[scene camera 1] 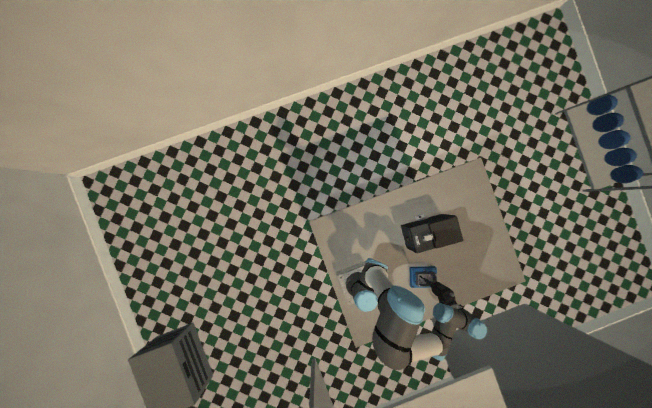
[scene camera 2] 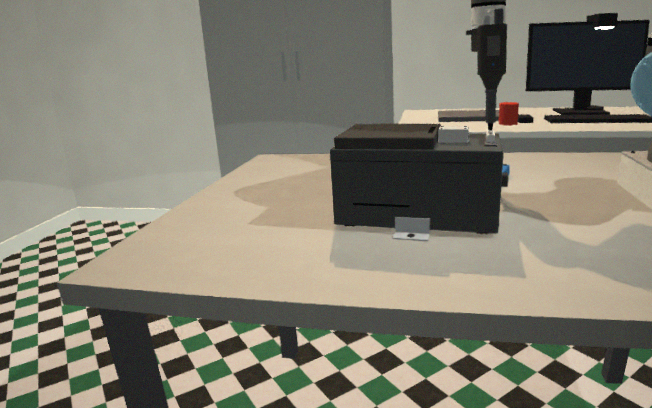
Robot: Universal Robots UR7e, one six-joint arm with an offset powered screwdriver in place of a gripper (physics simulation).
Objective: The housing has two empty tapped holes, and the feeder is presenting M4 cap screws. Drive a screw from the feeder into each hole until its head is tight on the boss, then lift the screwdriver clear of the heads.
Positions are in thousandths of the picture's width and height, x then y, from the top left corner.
A screw feeder (scene camera 1: 646, 558): 1.29 m from the lens.
